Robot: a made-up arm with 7 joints. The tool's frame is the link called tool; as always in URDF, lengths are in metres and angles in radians. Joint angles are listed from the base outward. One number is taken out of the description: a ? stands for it. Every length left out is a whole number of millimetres.
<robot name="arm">
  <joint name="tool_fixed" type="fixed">
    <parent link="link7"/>
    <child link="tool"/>
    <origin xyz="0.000 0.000 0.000" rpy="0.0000 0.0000 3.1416"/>
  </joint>
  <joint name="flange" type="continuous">
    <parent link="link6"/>
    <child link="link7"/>
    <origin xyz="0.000 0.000 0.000" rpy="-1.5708 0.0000 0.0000"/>
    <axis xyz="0 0 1"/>
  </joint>
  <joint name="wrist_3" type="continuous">
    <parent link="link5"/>
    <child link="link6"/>
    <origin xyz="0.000 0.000 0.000" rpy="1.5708 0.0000 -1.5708"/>
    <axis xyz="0 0 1"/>
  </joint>
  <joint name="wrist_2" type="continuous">
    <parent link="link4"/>
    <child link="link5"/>
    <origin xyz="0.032 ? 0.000" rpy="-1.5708 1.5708 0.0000"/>
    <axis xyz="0 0 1"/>
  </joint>
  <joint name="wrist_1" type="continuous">
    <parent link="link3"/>
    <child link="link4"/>
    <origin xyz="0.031 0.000 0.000" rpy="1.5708 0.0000 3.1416"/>
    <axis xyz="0 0 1"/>
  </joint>
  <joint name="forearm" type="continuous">
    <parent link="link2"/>
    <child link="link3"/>
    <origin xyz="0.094 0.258 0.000" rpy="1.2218 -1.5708 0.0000"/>
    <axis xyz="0 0 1"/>
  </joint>
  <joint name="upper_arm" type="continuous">
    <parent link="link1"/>
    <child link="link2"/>
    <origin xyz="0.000 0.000 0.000" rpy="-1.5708 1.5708 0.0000"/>
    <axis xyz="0 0 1"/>
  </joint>
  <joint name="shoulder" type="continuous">
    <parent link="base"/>
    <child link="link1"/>
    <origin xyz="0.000 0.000 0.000" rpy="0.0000 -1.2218 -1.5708"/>
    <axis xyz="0 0 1"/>
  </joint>
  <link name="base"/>
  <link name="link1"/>
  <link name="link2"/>
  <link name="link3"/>
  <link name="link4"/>
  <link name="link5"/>
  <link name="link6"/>
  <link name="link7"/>
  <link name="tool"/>
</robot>
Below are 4 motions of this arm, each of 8 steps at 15 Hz.
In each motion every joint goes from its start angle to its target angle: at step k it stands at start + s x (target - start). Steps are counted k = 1, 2, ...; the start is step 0. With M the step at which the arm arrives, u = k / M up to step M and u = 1 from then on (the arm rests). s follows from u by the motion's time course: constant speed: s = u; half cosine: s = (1 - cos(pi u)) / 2; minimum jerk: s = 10 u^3 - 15 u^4 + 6 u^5.
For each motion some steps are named. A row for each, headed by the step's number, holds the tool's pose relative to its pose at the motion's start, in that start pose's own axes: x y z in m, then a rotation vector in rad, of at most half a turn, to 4 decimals.
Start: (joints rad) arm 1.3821 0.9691 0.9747 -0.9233 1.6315 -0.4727 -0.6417
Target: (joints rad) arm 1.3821 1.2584 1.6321 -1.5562 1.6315 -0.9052 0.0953
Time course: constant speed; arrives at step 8
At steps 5, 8:
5: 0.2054 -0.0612 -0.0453 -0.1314 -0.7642 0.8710
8: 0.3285 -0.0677 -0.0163 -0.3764 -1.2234 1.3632

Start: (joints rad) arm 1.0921 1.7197 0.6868 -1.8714 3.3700 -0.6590 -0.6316
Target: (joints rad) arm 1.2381 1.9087 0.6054 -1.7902 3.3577 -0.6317 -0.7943
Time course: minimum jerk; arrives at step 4
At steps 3, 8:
3: -0.0227 0.0165 -0.0214 0.1030 0.0749 -0.3626
8: -0.0255 0.0188 -0.0236 0.1136 0.0850 -0.4045

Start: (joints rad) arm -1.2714 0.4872 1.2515 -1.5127 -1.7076 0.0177 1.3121
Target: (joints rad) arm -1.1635 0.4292 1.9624 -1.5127 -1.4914 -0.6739 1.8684
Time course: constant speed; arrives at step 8
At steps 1, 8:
1: -0.0139 0.0251 0.0040 -0.0055 0.0200 0.0912
8: -0.0890 0.1954 0.0922 0.0126 0.0271 0.7065

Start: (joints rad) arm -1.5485 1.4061 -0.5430 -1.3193 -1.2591 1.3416 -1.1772
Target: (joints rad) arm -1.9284 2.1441 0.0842 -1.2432 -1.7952 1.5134 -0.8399
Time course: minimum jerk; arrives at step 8
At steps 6, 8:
6: -0.2804 -0.2456 -0.2889 -0.6165 1.3235 0.0177
8: -0.3243 -0.2826 -0.2921 -0.6686 1.4779 -0.0089

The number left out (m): -0.260
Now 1 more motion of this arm.
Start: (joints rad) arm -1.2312 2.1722 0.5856 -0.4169 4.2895 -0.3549 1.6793
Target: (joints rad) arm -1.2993 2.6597 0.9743 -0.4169 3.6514 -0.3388 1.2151
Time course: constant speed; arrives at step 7
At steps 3, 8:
3: 0.0188 0.1172 0.0470 0.2719 0.0742 -0.3444
8: 0.0433 0.2480 0.1492 0.5972 0.3123 -0.7520

